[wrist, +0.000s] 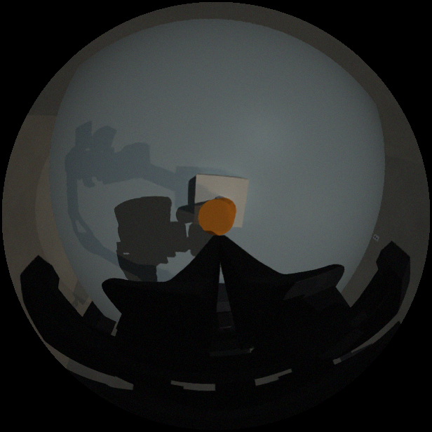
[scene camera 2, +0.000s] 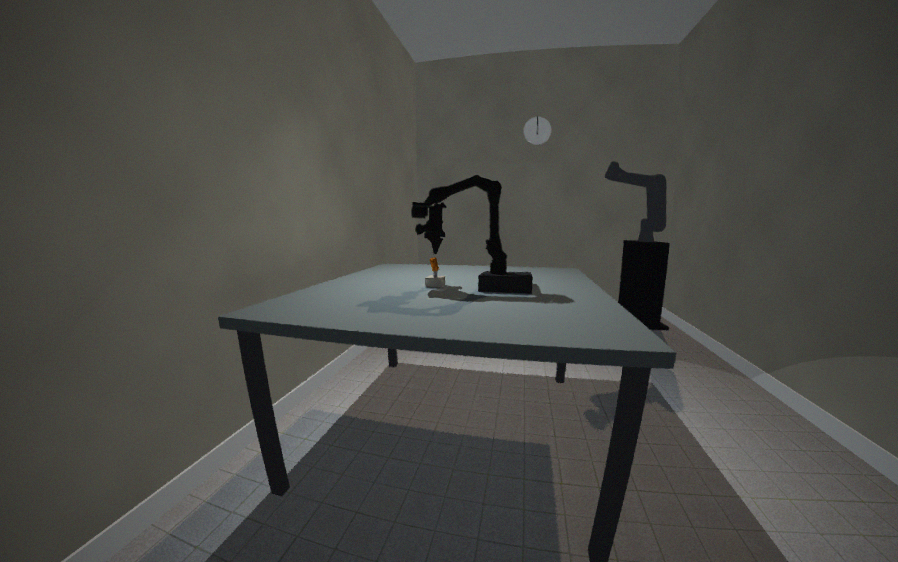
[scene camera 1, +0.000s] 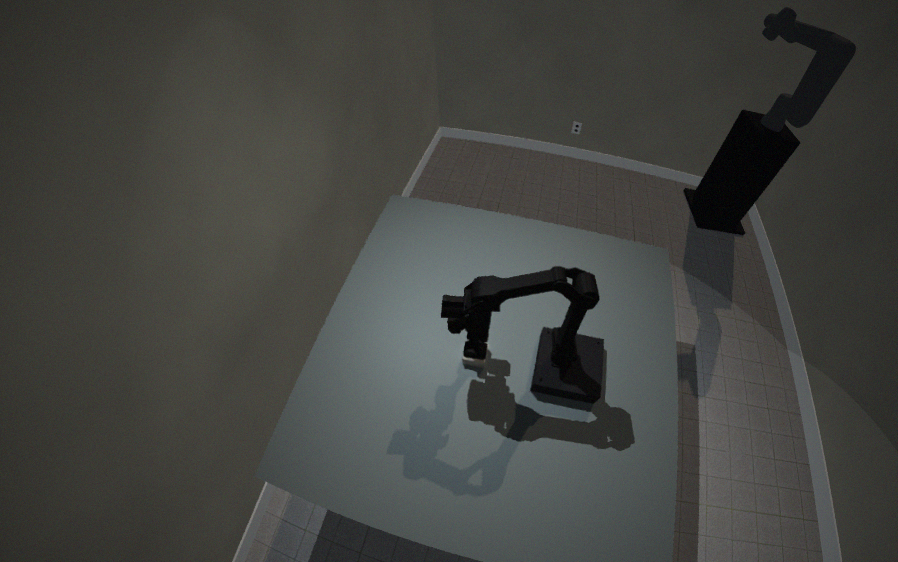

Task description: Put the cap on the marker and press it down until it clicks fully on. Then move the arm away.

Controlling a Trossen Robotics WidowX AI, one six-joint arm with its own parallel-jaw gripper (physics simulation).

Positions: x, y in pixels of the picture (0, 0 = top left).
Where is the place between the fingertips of my gripper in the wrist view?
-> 218, 240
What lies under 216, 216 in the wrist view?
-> An orange cap.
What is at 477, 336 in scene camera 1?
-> My gripper.
